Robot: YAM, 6 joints.
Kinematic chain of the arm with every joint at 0, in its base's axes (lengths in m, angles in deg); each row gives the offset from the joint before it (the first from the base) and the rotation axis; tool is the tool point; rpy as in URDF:
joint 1: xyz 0 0 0.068 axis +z
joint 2: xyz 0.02 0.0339 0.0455 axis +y
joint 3: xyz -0.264 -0.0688 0 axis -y
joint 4: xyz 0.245 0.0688 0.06 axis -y
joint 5: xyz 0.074 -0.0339 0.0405 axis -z
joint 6: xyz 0.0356 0 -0.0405 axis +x
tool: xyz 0 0 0 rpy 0 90 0
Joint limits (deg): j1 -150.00..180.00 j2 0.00..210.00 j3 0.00..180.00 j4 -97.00..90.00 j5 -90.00..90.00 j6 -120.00..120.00
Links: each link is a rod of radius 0.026 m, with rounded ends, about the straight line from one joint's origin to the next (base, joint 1, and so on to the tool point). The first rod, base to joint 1, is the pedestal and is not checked.
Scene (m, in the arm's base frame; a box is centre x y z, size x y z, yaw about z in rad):
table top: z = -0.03
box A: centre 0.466 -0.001 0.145 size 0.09 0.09 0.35 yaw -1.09
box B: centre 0.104 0.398 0 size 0.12 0.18 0.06 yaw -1.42
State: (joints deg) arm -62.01 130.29 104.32 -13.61 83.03 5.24
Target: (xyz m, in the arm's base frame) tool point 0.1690 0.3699 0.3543
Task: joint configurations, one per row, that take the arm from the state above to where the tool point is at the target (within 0.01 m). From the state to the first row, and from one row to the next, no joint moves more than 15 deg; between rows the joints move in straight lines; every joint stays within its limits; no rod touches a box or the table.
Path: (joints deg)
1: -48.77 127.73 107.22 -12.76 82.51 5.24
2: -35.53 125.18 110.11 -11.90 81.99 5.24
3: -22.29 122.62 113.01 -11.05 81.48 5.24
4: -9.04 120.07 115.90 -10.19 80.96 5.24
5: 4.20 117.51 118.80 -9.34 80.44 5.24
6: 17.45 114.95 114.23 -11.48 81.59 5.24
7: 30.70 112.38 109.66 -13.61 82.74 5.24
8: 43.95 109.81 105.09 -15.75 83.89 5.24
9: 57.20 107.25 100.52 -17.89 85.04 5.24
10: 70.46 104.68 95.96 -20.02 86.19 5.24

